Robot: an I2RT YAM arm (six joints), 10 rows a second.
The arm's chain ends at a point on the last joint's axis. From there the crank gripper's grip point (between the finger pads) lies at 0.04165 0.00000 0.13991 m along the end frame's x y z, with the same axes.
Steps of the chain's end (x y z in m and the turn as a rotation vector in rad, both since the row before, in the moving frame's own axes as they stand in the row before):
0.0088 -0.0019 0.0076 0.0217 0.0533 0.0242
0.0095 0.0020 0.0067 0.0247 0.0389 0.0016
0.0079 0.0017 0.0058 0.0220 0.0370 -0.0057
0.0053 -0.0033 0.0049 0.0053 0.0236 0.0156
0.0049 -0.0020 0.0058 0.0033 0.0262 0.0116
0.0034 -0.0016 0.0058 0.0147 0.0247 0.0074
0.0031 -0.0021 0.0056 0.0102 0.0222 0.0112
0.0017 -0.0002 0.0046 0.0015 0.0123 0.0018
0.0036 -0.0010 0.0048 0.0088 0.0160 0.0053
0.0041 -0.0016 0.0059 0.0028 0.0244 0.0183
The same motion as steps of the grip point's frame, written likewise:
0.0162 -0.0038 0.0052 0.0217 0.0533 0.0242
0.0149 -0.0014 0.0049 0.0247 0.0389 0.0016
0.0130 -0.0016 0.0041 0.0220 0.0370 -0.0057
0.0086 -0.0034 0.0039 0.0053 0.0236 0.0156
0.0086 -0.0020 0.0047 0.0033 0.0262 0.0116
0.0068 -0.0033 0.0047 0.0147 0.0247 0.0074
0.0062 -0.0030 0.0046 0.0102 0.0222 0.0112
0.0034 -0.0003 0.0041 0.0015 0.0123 0.0018
0.0058 -0.0020 0.0041 0.0088 0.0160 0.0053
0.0075 -0.0012 0.0048 0.0028 0.0244 0.0183

